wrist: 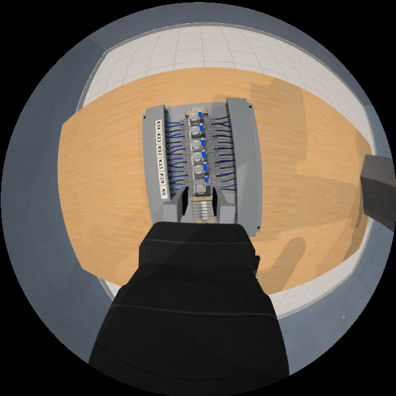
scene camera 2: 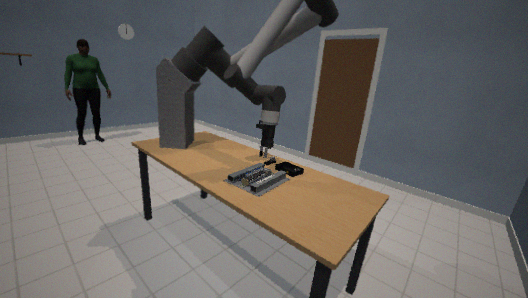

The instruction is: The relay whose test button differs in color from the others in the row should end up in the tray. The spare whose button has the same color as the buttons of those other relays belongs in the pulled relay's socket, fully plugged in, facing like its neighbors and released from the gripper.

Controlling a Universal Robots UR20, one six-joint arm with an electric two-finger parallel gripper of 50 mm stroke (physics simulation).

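Frame: origin at the arm's base, x ahead, y left, z up, level; metres.
Seen in the pictures: gripper, fingertip midpoint: (scene camera 2: 262,157); arm's base, origin of the base link: (scene camera 2: 184,71).
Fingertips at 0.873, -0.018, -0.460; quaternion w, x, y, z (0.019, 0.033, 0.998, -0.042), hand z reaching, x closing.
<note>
Offsets run from my fingertips to a thing's middle, as dx, dy, dz. "spot": to the spot under its first point. Level surfaces: height alone.
Six clear relays with blue test buttons stand in one row between two grey ducts in the wrist view; the nearest relay (wrist: 200,188) is by label K9 and the farthest (wrist: 195,120) by K14. In the scene view the relay row {spot: +0.012, -0.061, -0.106} (scene camera 2: 256,176) is too small to tell colors. My gripper (wrist: 199,195) (scene camera 2: 263,154) is open and empty, raised above the near end of the row. Terminal blocks (wrist: 203,209) show far below, between the fingers. The black tray {+0.052, +0.234, -0.123} (scene camera 2: 290,169) lies beside the panel; its contents are unclear. A small dark object {-0.130, +0.252, -0.114} (scene camera 2: 270,161) lies near it, too small to identify.
The grey ducts (wrist: 156,175) (wrist: 245,165) {+0.089, -0.030, -0.117} (scene camera 2: 269,181) flank the relays, with blue and black wires running inward. The wooden table {dz -0.140} (scene camera 2: 310,215) (wrist: 105,165) carries the panel. The robot's grey pedestal (scene camera 2: 175,112) (wrist: 378,185) stands at one end. A person (scene camera 2: 87,85) stands beyond the table.
</note>
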